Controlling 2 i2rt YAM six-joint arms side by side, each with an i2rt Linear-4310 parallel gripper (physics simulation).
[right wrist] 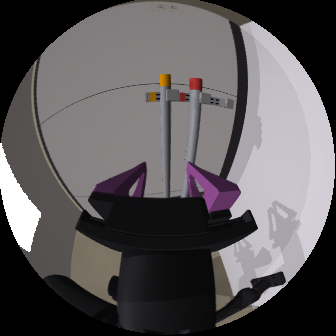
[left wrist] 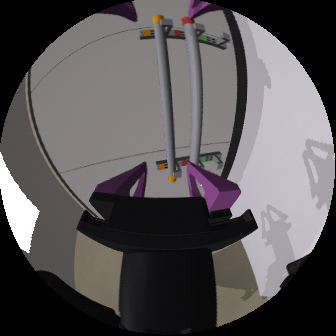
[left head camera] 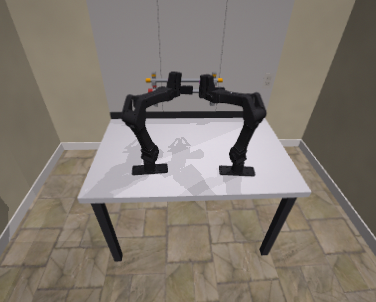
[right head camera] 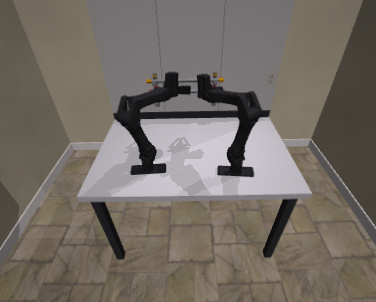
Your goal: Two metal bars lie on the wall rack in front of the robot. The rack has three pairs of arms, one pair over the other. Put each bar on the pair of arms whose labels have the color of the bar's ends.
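Where they show: left gripper, fingertip midpoint: (left wrist: 166, 165); right gripper, fingertip midpoint: (right wrist: 166, 165); left arm's base, origin of the base link: (left head camera: 150, 169) (right head camera: 148, 169); right arm's base, origin of the base link: (left head camera: 236, 171) (right head camera: 235, 171).
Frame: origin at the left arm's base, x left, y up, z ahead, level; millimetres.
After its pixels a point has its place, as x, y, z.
The orange-ended bar (left head camera: 187, 80) @[-272, 318, 509] (right head camera: 188, 80) @[-276, 318, 509] (left wrist: 165, 90) @[-270, 317, 507] (right wrist: 166, 135) @[-357, 314, 500] lies level on the top pair of rack arms, beside the orange labels (left wrist: 147, 33) @[-452, 341, 521] (right wrist: 153, 97) @[-454, 340, 521]. The red-ended bar (left wrist: 195, 90) @[-269, 250, 500] (right wrist: 193, 130) @[-370, 247, 491] lies below it on the middle pair, by the red labels (left wrist: 177, 33) @[-453, 267, 521] (right wrist: 183, 97) @[-455, 265, 521]. The bottom pair, with green labels (left wrist: 204, 38) @[-453, 191, 521], bears no bar. My left gripper (left wrist: 166, 165) @[-165, 346, 381] and right gripper (right wrist: 166, 162) @[-353, 336, 365] are open and empty, pointing at the rack (left wrist: 213, 41) @[-452, 161, 521] (right wrist: 214, 101) @[-456, 169, 521] with a gap to the bars. In the head views their fingers are hidden.
The white table (left head camera: 185, 187) @[-183, 0, -154] (right head camera: 185, 187) @[-200, 0, -156] bears both arm bases. A dark strip (left head camera: 187, 115) @[-283, 25, 554] (right head camera: 187, 115) @[-267, 25, 555] runs along its back edge, below the rack. The grey wall panel (left head camera: 192, 30) @[-303, 615, 553] (right head camera: 192, 30) @[-309, 615, 553] stands behind the rack. Tips of the right gripper's fingers show at the top of the left wrist view.
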